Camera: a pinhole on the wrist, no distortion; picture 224 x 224 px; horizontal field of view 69.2 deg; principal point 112.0 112.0 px. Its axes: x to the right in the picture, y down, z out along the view. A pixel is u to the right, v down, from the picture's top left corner.
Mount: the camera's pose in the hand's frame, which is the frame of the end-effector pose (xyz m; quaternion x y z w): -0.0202 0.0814 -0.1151 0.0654 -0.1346 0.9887 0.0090
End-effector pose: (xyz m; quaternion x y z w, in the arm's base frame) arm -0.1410 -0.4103 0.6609 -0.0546 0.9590 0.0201 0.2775
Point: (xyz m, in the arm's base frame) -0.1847 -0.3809 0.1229
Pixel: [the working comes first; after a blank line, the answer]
In the camera's frame: -0.2664 -0.1078 0.5812

38 82
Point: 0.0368 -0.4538 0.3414
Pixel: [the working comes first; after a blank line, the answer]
In the camera's frame: 0.0175 0.0146 0.5004

118 117
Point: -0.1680 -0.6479 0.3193
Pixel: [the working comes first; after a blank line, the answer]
In the camera's frame: -0.1964 0.1979 0.4726

45 180
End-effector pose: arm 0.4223 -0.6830 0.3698 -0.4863 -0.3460 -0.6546 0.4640
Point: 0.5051 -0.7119 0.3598
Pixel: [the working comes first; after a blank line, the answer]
In the camera's frame: 0.0044 -0.0362 0.1068

119 57
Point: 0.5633 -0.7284 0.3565
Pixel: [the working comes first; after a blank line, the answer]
In the camera's frame: 0.0090 -0.0949 0.0925

outside the picture
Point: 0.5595 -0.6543 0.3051
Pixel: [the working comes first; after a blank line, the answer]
In the camera's frame: 0.0841 -0.0788 0.1401

209 21
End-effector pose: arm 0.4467 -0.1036 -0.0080 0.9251 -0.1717 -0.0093 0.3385
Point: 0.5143 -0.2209 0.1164
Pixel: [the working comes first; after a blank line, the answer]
In the camera's frame: -0.1220 -0.0840 0.0807

outside the picture
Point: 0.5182 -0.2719 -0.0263
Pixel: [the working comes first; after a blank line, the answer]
In the camera's frame: -0.1094 -0.0689 0.2310

35 64
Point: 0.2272 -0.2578 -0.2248
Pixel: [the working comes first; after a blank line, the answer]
In the camera's frame: 0.2101 -0.0641 0.3799

202 85
